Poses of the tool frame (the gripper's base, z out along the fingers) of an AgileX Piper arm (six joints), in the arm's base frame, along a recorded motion.
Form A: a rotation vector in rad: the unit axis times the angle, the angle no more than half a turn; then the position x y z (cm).
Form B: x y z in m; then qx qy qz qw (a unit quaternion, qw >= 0). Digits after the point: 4 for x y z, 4 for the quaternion.
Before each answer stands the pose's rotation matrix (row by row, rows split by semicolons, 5 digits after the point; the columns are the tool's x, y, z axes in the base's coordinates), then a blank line. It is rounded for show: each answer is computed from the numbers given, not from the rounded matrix.
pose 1, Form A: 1.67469, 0.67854, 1.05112, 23.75, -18.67, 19.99
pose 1, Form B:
0.46394 -0.04729 0.88460; 0.82562 -0.33887 -0.45112; 0.32110 0.93964 -0.11817

0.2375, -0.1867, 0.1999, 0.6930, 0.2808, 0.4350, 0.5017
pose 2, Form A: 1.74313, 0.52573, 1.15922, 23.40, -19.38, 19.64
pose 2, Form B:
0.45943 -0.14123 0.87692; 0.75275 -0.46215 -0.46881; 0.47148 0.87548 -0.10601

0.2340, -0.1938, 0.1964, 0.7120, 0.2147, 0.4735, 0.4720
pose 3, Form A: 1.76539, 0.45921, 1.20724, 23.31, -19.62, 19.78
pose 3, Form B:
0.44971 -0.18284 0.87426; 0.71765 -0.50875 -0.47555; 0.53173 0.84128 -0.09757

0.2331, -0.1962, 0.1978, 0.7169, 0.1865, 0.4903, 0.4592
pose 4, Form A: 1.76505, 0.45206, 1.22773, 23.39, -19.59, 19.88
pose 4, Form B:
0.43756 -0.19057 0.87876; 0.71494 -0.51897 -0.46854; 0.54534 0.83328 -0.09083

0.2339, -0.1959, 0.1988, 0.7154, 0.1832, 0.4976, 0.4549
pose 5, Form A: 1.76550, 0.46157, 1.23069, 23.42, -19.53, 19.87
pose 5, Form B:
0.43322 -0.18437 0.88223; 0.71905 -0.51946 -0.46165; 0.54340 0.83437 -0.09247

0.2342, -0.1953, 0.1987, 0.7150, 0.1869, 0.4984, 0.4531
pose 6, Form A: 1.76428, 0.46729, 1.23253, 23.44, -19.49, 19.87
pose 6, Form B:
0.43028 -0.18139 0.88428; 0.72205 -0.51877 -0.45775; 0.54177 0.83545 -0.09225

0.2344, -0.1949, 0.1987, 0.7144, 0.1892, 0.4991, 0.4526
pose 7, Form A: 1.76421, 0.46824, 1.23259, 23.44, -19.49, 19.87
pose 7, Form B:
0.42998 -0.18079 0.88455; 0.72249 -0.51863 -0.45720; 0.54141 0.83567 -0.09238

0.2344, -0.1949, 0.1987, 0.7143, 0.1896, 0.4991, 0.4525
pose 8, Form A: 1.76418, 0.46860, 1.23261, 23.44, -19.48, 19.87
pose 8, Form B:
0.42987 -0.18057 0.88465; 0.72266 -0.51857 -0.45700; 0.54127 0.83575 -0.09243

0.2344, -0.1948, 0.1987, 0.7143, 0.1897, 0.4991, 0.4525
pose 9, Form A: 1.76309, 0.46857, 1.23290, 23.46, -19.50, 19.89
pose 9, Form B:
0.42948 -0.18117 0.88472; 0.72304 -0.51798 -0.45706; 0.54107 0.83599 -0.09147

0.2346, -0.1950, 0.1989, 0.7140, 0.1897, 0.4993, 0.4528
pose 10, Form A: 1.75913, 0.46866, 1.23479, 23.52, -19.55, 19.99
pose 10, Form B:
0.42744 -0.18331 0.88526; 0.72453 -0.51620 -0.45672; 0.54070 0.83662 -0.08783

0.2352, -0.1955, 0.1999, 0.7126, 0.1899, 0.5002, 0.4537
